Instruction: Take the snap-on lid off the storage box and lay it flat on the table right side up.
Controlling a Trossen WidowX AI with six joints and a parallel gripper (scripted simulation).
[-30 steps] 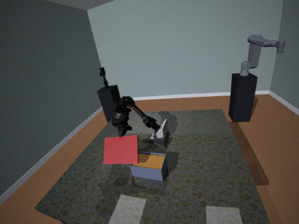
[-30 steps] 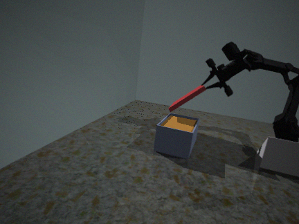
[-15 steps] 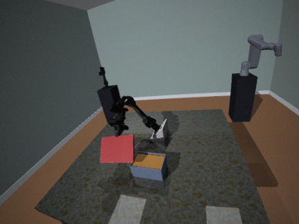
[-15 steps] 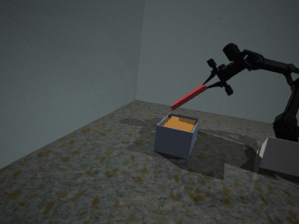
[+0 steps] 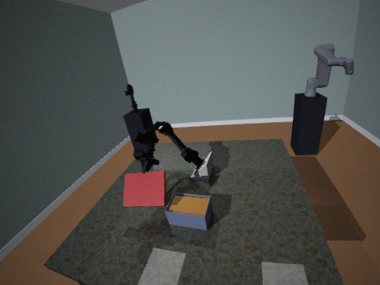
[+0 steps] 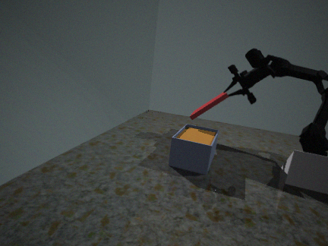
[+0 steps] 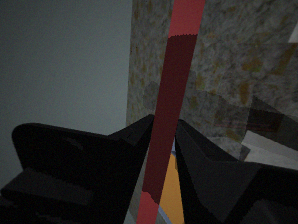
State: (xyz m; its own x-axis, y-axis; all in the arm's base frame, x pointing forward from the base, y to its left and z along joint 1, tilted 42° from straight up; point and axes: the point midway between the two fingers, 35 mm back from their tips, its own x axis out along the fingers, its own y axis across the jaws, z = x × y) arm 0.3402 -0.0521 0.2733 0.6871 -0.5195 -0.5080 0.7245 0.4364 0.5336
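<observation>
My gripper tip is now 60 mm short of the lid, 50 mm above it and 10 mm to the right of it. From my gripper tip the other things lie so: storage box: 240 mm to the left, 180 mm below, 70 mm ahead.
</observation>
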